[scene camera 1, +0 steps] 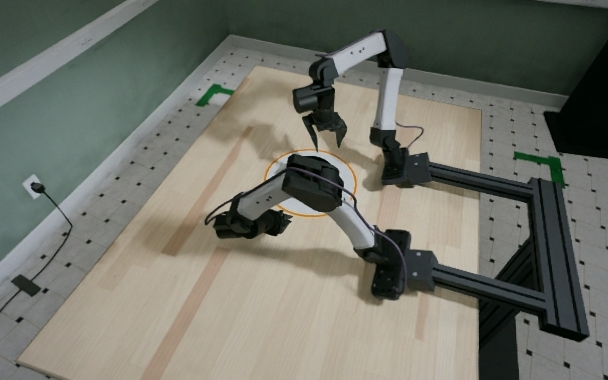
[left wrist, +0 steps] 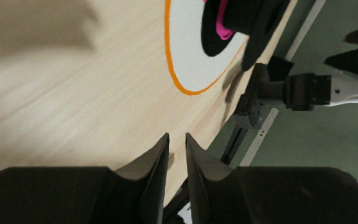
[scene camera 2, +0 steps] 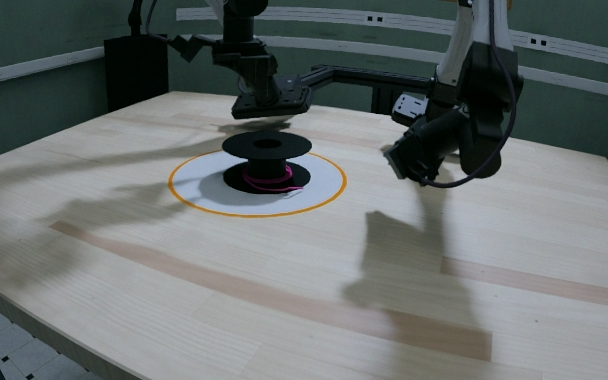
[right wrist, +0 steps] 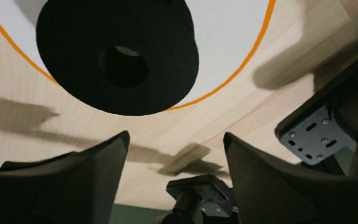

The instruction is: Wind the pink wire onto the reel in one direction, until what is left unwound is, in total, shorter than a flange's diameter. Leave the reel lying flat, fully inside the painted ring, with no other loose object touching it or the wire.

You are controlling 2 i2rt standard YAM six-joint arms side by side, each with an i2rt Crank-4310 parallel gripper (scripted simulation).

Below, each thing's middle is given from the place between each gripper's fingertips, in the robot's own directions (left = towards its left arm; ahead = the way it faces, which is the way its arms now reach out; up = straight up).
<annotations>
The black reel (scene camera 2: pixel 262 163) is 130 mm below my right hand (scene camera 2: pixel 261 91), 50 mm ahead of it and 30 mm to the left of it.
The black reel is 230 mm to the right of my left hand (scene camera 2: pixel 386 159), 40 mm below it and 30 mm behind it.
</annotations>
